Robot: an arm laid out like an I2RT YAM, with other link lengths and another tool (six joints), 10 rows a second.
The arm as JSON. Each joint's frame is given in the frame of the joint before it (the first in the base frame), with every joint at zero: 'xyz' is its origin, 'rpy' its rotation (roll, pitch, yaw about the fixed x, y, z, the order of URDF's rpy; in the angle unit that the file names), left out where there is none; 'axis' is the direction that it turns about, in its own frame. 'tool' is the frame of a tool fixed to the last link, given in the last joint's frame.
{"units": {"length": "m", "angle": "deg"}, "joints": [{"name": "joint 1", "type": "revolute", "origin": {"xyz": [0.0, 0.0, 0.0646]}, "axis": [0.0, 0.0, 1.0]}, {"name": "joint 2", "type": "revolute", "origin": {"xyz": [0.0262, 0.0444, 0.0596]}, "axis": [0.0, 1.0, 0.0]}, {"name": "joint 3", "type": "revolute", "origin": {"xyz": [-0.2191, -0.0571, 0.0]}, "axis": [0.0, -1.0, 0.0]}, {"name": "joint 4", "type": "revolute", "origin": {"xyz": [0.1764, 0.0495, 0.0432]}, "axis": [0.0, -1.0, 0.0]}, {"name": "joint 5", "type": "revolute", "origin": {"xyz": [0.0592, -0.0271, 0.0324]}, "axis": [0.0, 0.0, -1.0]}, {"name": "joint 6", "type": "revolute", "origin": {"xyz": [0.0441, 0.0, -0.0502]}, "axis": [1.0, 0.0, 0.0]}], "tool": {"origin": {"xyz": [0.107, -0.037, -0.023], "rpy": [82.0, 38.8, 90.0]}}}
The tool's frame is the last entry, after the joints.
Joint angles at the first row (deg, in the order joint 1, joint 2, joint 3, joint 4, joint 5, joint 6):
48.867, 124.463, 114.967, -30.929, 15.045, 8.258
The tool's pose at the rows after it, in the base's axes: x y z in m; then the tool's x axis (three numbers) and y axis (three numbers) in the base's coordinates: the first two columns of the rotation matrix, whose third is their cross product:
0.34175, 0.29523, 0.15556, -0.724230, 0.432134, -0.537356, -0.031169, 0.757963, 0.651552
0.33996, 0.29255, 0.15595, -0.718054, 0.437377, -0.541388, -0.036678, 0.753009, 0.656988
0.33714, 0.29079, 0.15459, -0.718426, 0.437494, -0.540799, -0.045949, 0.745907, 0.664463
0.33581, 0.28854, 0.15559, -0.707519, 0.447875, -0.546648, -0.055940, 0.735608, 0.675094
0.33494, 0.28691, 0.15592, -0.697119, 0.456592, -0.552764, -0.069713, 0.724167, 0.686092
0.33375, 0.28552, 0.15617, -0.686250, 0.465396, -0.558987, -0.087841, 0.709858, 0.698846
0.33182, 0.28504, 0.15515, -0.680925, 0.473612, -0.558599, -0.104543, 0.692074, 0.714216
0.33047, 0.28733, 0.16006, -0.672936, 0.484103, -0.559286, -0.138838, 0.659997, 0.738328
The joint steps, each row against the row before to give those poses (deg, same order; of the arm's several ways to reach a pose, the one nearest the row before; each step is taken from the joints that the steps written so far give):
-0.046, -1.440, -2.880, 1.742, 0.474, -0.027
0.001, -1.629, -3.095, 2.197, 0.166, -0.062
0.001, -1.704, -3.565, 2.552, -0.433, -0.160
0.017, -1.771, -3.497, 3.083, 0.247, -0.041
-0.017, -1.605, -3.525, 3.434, 0.079, -0.210
0.000, -1.740, -3.946, 4.008, -0.049, -0.296
-0.001, -1.552, -3.826, 3.932, -0.490, -0.060
0.033, -1.917, -3.510, 4.580, -1.006, -0.318

